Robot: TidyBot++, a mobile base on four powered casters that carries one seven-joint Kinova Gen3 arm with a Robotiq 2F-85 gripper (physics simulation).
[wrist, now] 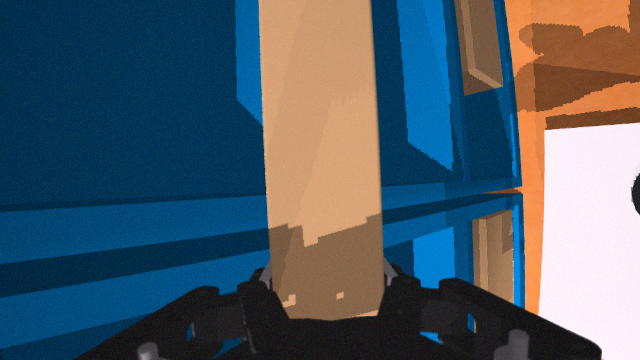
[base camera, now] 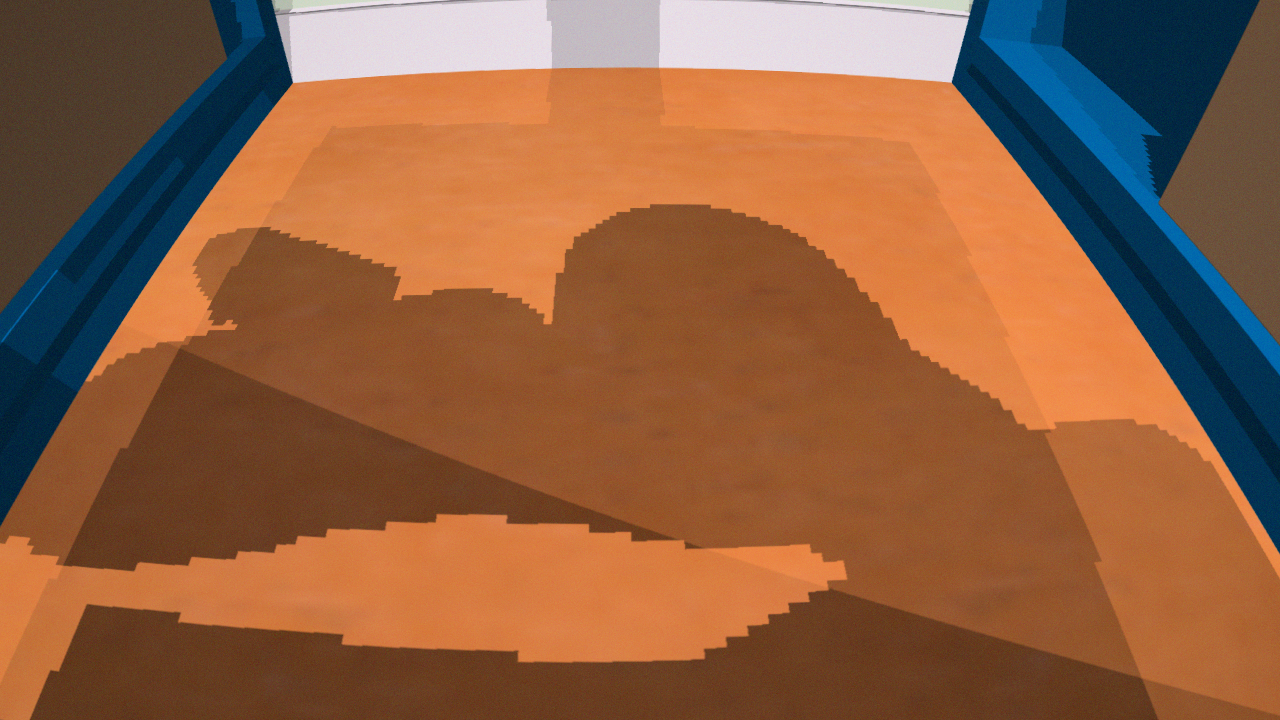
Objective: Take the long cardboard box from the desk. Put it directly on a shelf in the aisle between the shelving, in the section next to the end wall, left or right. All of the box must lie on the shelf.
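Places are measured from the arm's base along level axes (x ahead, y left, z up), in millimetres.
Where they show: gripper, fingertip midpoint: [wrist: 326,274].
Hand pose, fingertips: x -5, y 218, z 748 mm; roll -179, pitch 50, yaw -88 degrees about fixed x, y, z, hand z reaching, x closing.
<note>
Each offset is from my fingertips to the top centre of the thing. "spot": to the spot under its first point. Level surfaces: height alone.
The long cardboard box [wrist: 324,150] fills the middle of the wrist view and runs from the gripper up past the top edge, so its far end is hidden. My gripper [wrist: 326,274] is shut on the near part of the box, with a finger on each side. Blue shelving [wrist: 125,215] shows behind and on both sides of the box in the wrist view. Blue shelving also stands along the left [base camera: 161,179] and right [base camera: 1109,259] of the aisle in the base camera view. I cannot tell whether the box touches a shelf.
The end wall [base camera: 429,40] crosses the aisle's far end, beyond the orange floor @(1145 mm down) [base camera: 447,179] [wrist: 530,200]. Other brown boxes @(576 mm ahead, 373 mm left, 798 mm down) [base camera: 89,116] @(spot: 513 mm ahead, 633 mm right, 1026 mm down) [base camera: 1226,205] [wrist: 482,40] @(319 mm back, 319 mm left, 798 mm down) [wrist: 495,250] stand in the shelving. The white mobile base [wrist: 590,225] is at the right of the wrist view.
</note>
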